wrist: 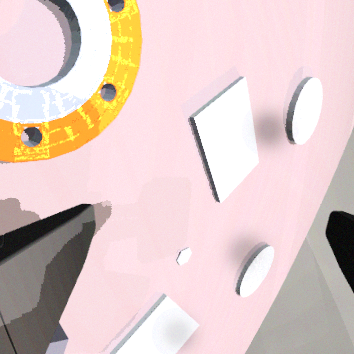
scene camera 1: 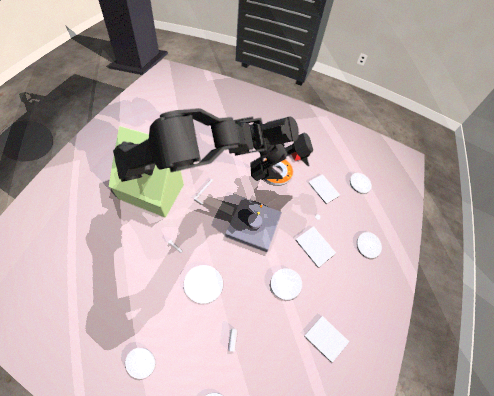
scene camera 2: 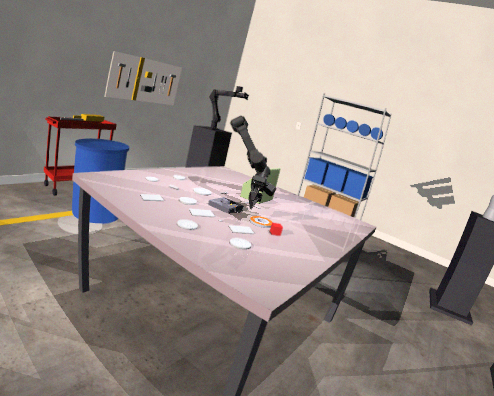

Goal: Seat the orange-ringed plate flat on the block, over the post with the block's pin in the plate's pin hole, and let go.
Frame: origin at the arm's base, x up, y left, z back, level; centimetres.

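Seen in the pictures: gripper, between the fingertips: (wrist: 213,219) (scene camera 1: 295,171) (scene camera 2: 251,204).
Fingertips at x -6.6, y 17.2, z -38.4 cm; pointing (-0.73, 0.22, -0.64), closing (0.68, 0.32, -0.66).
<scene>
A point is followed by its place in that frame.
The orange-ringed plate (scene camera 1: 287,175) {x -14.5, y 21.1, z -36.6 cm} (scene camera 2: 253,219) {x -13.8, y 18.5, z -35.4 cm} (wrist: 128,62) {x -13.8, y 22.3, z -37.3 cm} lies flat on the table, its white inner ring around a large centre hole. In the wrist view it is cut off at the upper left, with several small holes in its orange ring. The grey block (scene camera 1: 266,234) {x -12.6, y -2.1, z -36.4 cm} (scene camera 2: 222,203) {x -12.5, y 0.2, z -35.5 cm} lies apart from the plate, with an upright round post (scene camera 1: 254,222) {x -11.1, y -0.6, z -32.2 cm} and small orange and yellow marks beside it. The pin cannot be told clearly. My gripper (scene camera 1: 292,170) {x -6.6, y 17.2, z -38.4 cm} (scene camera 2: 261,200) (wrist: 213,219) {x -6.6, y 17.2, z -38.4 cm} is open and empty above the table near the plate, partly covering it in scene camera 1.
A red cube (scene camera 1: 296,157) {x -13.4, y 28.9, z -37.5 cm} (scene camera 2: 276,229) {x -12.3, y 32.3, z -39.4 cm} is beside the plate. A green angular block (scene camera 1: 142,196) {x -6.9, y -6.9, z -1.6 cm} (scene camera 2: 274,178) {x -1.1, y 5.3, z 5.1 cm} stands near the arm's base. Several white discs and flat tiles (scene camera 1: 324,188) {x -14.5, y 21.0, z -49.4 cm} (scene camera 2: 241,229) {x -14.5, y 21.3, z -49.7 cm} (wrist: 227,145) {x -14.5, y 20.7, z -48.9 cm} lie around the pink table (scene camera 1: 350,290) {x -15.0, y -8.9, z -64.0 cm} (scene camera 2: 295,250) {x -15.0, y 45.2, z -45.8 cm}.
</scene>
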